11 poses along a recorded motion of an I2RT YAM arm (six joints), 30 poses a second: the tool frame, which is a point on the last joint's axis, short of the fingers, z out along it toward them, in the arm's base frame.
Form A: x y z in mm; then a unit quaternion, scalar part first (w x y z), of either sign.
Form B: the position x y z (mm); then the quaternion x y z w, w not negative. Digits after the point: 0 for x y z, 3 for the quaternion.
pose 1, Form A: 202 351 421 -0.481 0.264 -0.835 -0.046
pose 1, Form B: 202 351 421 -0.264 0.835 0.046 0.481
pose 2, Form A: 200 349 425 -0.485 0.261 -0.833 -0.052
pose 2, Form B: 200 349 425 -0.261 0.833 0.052 0.485
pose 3, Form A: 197 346 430 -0.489 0.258 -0.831 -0.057
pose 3, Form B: 197 346 430 -0.258 0.831 0.057 0.489
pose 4, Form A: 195 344 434 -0.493 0.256 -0.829 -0.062
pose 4, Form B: 195 344 434 -0.256 0.829 0.062 0.493
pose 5, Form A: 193 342 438 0.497 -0.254 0.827 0.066
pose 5, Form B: 193 342 438 -0.254 0.827 0.066 0.497
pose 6, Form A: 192 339 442 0.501 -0.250 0.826 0.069
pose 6, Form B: 192 339 442 -0.250 0.826 0.069 0.501
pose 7, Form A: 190 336 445 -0.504 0.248 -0.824 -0.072
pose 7, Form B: 190 336 445 -0.248 0.824 0.072 0.504
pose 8, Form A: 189 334 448 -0.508 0.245 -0.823 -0.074
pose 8, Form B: 189 334 448 -0.245 0.823 0.074 0.508
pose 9, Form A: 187 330 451 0.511 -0.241 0.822 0.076
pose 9, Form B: 187 330 451 -0.241 0.822 0.076 0.511
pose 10, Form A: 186 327 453 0.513 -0.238 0.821 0.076
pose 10, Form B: 186 327 453 -0.238 0.821 0.076 0.513
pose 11, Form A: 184 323 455 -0.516 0.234 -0.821 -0.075
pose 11, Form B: 184 323 455 -0.234 0.821 0.075 0.516
